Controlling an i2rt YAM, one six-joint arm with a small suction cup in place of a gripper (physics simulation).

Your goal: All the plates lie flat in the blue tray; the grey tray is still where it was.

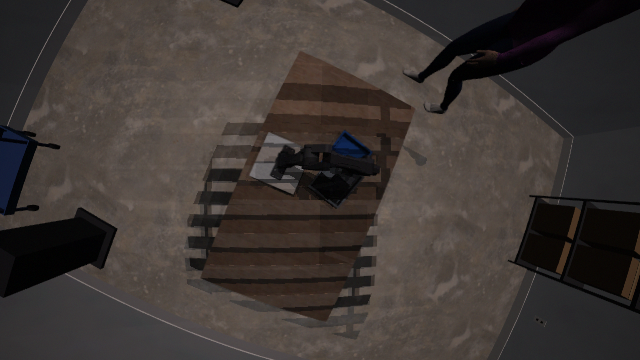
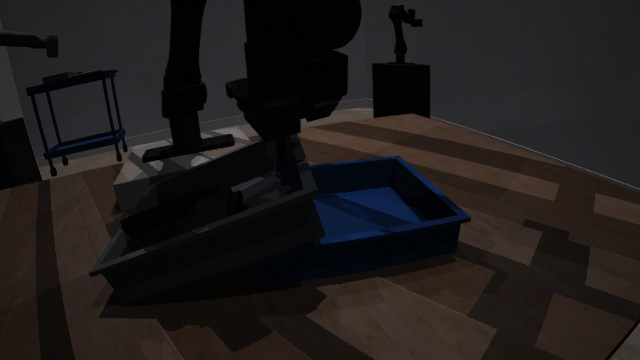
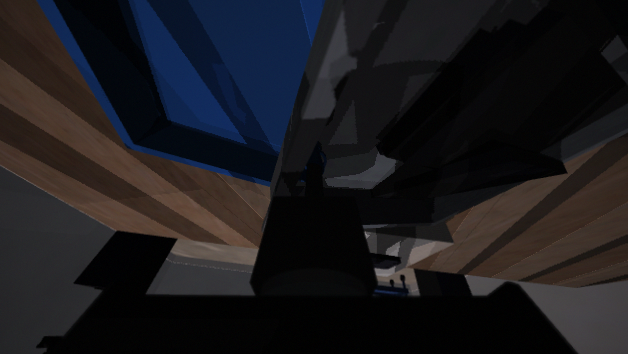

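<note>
The blue tray (image 2: 393, 251) (image 1: 346, 143) (image 3: 210, 149) stands on the wooden table, and the part of its floor that shows is bare. The grey tray (image 2: 214, 251) (image 1: 333, 188) (image 3: 324, 88) is tilted. Its left end is on the table and its right end is raised over the blue tray's left edge. Dark plates (image 2: 196, 206) (image 3: 439, 109) lie slanted inside the grey tray and are hard to tell apart. My suction cup (image 2: 291, 178) (image 3: 316, 175) presses on the raised end of the grey tray and holds it up.
The arm's pale base block (image 2: 133, 178) (image 1: 268, 172) stands just behind the trays. A blue cart (image 2: 71, 78), a black pedestal (image 2: 400, 89) with another arm, a shelf rack (image 1: 581, 200) and a person (image 1: 492, 58) stand off the table.
</note>
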